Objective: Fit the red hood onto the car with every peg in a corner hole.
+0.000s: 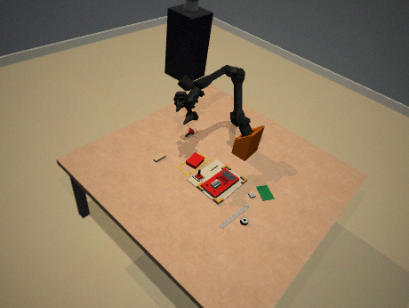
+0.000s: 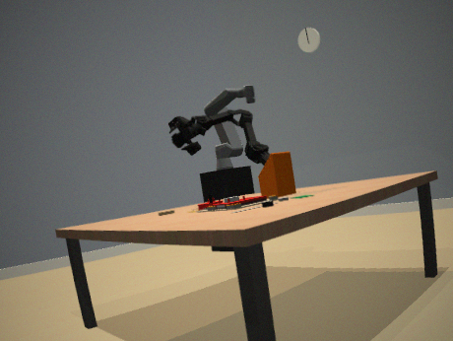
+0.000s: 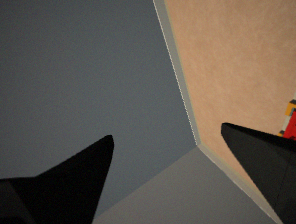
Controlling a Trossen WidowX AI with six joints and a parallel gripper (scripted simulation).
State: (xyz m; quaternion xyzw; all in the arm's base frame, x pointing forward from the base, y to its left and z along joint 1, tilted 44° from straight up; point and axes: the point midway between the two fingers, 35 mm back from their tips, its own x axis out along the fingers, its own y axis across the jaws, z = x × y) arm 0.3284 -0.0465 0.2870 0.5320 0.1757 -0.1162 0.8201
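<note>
My gripper tip is 8 cm past the red hood, 7 cm to the right of it and 30 cm above it. Also, from my gripper tip: black ring 6 cm ahead, 52 cm to the left, 31 cm below; grey strip 7 cm ahead, 47 cm to the left, 32 cm below; grey engine block 1 cm behind, 28 cm to the left, 29 cm below.
</note>
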